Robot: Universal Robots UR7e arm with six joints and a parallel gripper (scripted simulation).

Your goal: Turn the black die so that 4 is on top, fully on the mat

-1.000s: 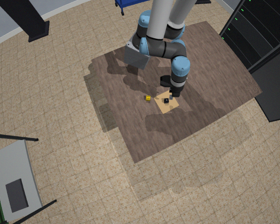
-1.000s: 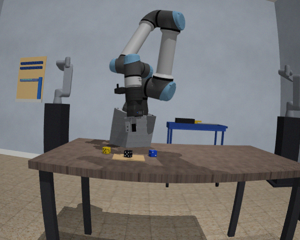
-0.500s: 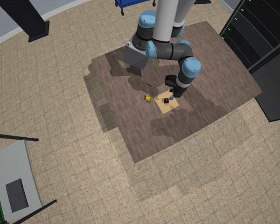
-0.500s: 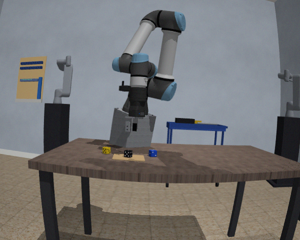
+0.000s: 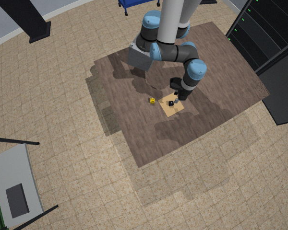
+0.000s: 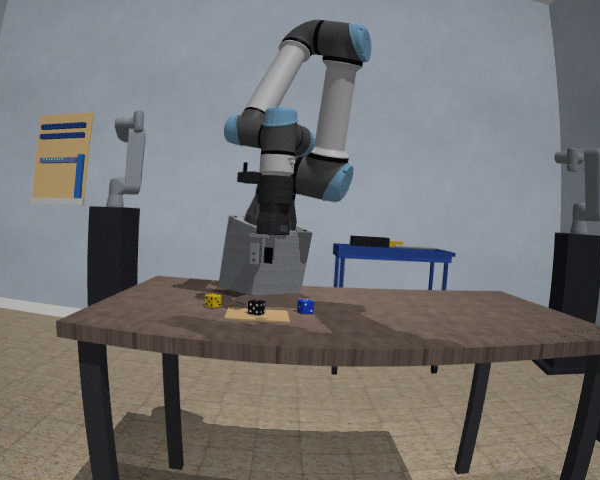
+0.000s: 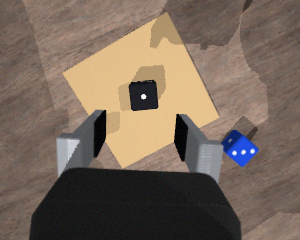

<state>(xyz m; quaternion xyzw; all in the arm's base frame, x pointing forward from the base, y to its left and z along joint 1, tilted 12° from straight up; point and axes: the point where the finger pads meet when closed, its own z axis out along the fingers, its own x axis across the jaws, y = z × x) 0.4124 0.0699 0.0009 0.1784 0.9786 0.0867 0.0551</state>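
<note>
Right now the black die is 1 cm to the right of my hand and 12 cm below it. Also, from my hand: blue die: 10 cm behind, 9 cm to the left, 12 cm below; tan mat: 1 cm to the right, 13 cm below; yellow die: 6 cm behind, 13 cm to the right, 12 cm below.
</note>
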